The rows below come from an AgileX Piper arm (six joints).
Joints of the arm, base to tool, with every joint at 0 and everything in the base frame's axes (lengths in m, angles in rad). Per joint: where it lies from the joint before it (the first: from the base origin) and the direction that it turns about. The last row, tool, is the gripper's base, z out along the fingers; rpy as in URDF.
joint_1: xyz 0 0 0.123 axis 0 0 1
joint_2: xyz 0 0 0 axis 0 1 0
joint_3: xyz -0.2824 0 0.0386 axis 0 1 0
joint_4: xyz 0.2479 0 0.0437 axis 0.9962 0 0.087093
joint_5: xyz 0 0 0 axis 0 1 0
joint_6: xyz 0.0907 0 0.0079 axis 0.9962 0 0.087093
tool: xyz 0 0 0 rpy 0 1.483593 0
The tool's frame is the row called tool.
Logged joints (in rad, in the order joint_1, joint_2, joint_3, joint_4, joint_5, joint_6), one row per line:
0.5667, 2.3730, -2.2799, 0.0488, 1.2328, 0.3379
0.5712, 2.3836, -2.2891, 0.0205, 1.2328, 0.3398
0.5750, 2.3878, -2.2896, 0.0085, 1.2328, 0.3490
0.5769, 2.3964, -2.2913, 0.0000, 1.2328, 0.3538
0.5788, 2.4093, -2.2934, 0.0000, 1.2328, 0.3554
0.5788, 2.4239, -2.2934, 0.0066, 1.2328, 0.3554
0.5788, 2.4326, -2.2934, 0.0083, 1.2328, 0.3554
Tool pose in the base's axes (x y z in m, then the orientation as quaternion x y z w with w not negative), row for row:
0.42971, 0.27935, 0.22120, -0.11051, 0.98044, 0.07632, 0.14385
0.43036, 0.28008, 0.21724, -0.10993, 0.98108, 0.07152, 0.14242
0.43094, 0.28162, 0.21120, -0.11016, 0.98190, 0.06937, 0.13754
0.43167, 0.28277, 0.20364, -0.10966, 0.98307, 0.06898, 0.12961
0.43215, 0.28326, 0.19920, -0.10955, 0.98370, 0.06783, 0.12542
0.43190, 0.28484, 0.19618, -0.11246, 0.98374, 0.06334, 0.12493
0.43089, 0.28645, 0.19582, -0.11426, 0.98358, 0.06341, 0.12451
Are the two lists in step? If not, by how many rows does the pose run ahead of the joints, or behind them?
The pose runs 2 rows ahead of the joints: the pose in row i belongs to the joints in row i + 2.
